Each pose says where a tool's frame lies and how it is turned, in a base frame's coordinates. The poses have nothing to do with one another.
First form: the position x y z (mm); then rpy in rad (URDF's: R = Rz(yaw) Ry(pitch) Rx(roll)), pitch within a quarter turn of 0, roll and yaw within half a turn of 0.
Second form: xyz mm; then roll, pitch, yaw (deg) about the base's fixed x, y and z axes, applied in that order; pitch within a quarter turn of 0, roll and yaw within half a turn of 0. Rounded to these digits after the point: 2 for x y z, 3 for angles.
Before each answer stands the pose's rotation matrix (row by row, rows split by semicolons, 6 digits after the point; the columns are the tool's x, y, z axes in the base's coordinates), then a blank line. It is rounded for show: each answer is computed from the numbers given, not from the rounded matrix.
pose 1, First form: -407.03, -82.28, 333.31, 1.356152, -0.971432, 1.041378
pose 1, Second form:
0.284897 -0.591273 0.754473; 0.486891 -0.588732 -0.645238; 0.825694 0.551172 0.120157

-407.03, -82.28, 333.31, 77.702, -55.659, 59.667
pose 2, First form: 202.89, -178.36, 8.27, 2.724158, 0.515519, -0.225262
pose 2, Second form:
0.848056 -0.009367 -0.529824; -0.194333 -0.935679 -0.294515; -0.492986 0.352728 -0.795329

202.89, -178.36, 8.27, 156.083, 29.537, -12.907
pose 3, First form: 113.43, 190.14, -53.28, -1.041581, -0.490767, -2.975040
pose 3, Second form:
-0.869767 -0.317503 0.377752; -0.146217 -0.565316 -0.811812; 0.471302 -0.761321 0.445269

113.43, 190.14, -53.28, -59.678, -28.119, -170.457
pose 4, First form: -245.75, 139.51, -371.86, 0.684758, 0.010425, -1.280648
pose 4, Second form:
0.286079 0.744083 -0.603738; -0.958149 0.215283 -0.188688; -0.010425 0.632451 0.774530

-245.75, 139.51, -371.86, 39.234, 0.597, -73.376
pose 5, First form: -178.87, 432.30, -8.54, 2.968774, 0.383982, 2.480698
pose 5, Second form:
-0.731956 0.553825 0.396885; 0.569125 0.817226 -0.090770; -0.374615 0.159438 -0.913369

-178.87, 432.30, -8.54, 170.098, 22.001, 142.134
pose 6, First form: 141.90, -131.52, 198.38, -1.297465, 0.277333, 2.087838
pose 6, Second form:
-0.475423 -0.104341 -0.873548; 0.836069 -0.362602 -0.411714; -0.273792 -0.926085 0.259626

141.90, -131.52, 198.38, -74.339, 15.890, 119.624
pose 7, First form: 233.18, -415.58, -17.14, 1.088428, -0.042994, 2.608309
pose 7, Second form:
-0.860347 -0.203030 0.467528; 0.507894 -0.418822 0.752749; 0.042981 0.885080 0.463450

233.18, -415.58, -17.14, 62.362, -2.463, 149.445
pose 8, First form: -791.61, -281.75, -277.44, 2.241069, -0.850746, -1.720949
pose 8, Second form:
-0.098642 -0.526083 -0.844693; -0.652003 0.675424 -0.344520; 0.751773 0.516758 -0.409633

-791.61, -281.75, -277.44, 128.404, -48.744, -98.603
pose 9, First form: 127.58, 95.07, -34.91, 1.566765, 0.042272, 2.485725
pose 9, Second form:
-0.791811 -0.035950 0.609707; 0.609302 0.022577 0.792617; -0.042259 0.999099 0.004028

127.58, 95.07, -34.91, 89.769, 2.422, 142.422
